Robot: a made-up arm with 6 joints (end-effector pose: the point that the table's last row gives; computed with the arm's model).
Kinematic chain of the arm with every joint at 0, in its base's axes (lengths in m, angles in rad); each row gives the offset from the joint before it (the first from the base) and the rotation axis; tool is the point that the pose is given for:
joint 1: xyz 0 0 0.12 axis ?
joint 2: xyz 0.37 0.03 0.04 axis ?
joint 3: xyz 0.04 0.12 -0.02 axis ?
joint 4: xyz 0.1 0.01 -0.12 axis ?
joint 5: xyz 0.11 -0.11 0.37 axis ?
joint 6: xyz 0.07 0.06 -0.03 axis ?
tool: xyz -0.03 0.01 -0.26
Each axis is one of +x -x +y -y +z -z.
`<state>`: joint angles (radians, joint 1 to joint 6).
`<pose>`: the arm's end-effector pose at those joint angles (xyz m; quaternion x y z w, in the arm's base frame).
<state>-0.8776 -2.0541 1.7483 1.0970 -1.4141 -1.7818</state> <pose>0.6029 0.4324 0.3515 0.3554 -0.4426 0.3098 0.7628</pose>
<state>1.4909 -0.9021 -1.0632 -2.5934 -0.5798 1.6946</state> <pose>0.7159 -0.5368 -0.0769 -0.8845 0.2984 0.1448 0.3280</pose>
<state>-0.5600 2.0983 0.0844 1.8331 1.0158 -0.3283</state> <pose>0.3755 0.1925 -0.0769 -0.1147 -0.3902 -0.9118 0.0556</pose>
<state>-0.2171 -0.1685 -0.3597 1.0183 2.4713 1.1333</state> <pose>0.5766 -0.1680 0.3866 0.2144 0.9647 0.0658 0.1383</pose>
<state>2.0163 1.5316 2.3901 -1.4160 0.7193 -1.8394</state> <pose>0.6669 0.1921 -0.0720 0.3620 -0.4500 0.5459 0.6070</pose>
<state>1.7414 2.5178 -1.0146 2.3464 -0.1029 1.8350</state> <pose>-0.1227 -0.2939 -0.0932 0.1604 -0.1837 0.9696 0.0211</pose>
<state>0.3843 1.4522 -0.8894 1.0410 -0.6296 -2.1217</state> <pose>0.5124 0.5104 -0.1944 -0.3050 -0.3206 0.7047 0.5547</pose>
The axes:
joint 1: -x
joint 2: +z
joint 3: -z
joint 4: +x
joint 5: +y
joint 6: +x

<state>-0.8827 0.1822 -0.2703 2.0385 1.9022 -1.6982</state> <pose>0.6241 0.4732 -0.1338 0.2988 -0.5692 0.7119 0.2827</pose>
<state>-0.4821 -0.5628 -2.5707 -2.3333 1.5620 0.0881</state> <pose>0.2664 0.0837 -0.1904 -0.3648 -0.3725 -0.1885 0.8322</pose>
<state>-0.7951 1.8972 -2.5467 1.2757 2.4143 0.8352</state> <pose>-0.1705 -0.0679 0.3160 -0.9458 -0.2888 -0.1043 0.1058</pose>
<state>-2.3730 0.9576 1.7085 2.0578 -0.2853 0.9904</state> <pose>0.3270 0.2270 -0.0273 -0.3433 0.1005 0.4733 0.8050</pose>
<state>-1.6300 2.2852 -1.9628 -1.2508 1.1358 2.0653</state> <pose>0.4877 0.1757 -0.3637 -0.0572 -0.4724 0.8695 0.1324</pose>
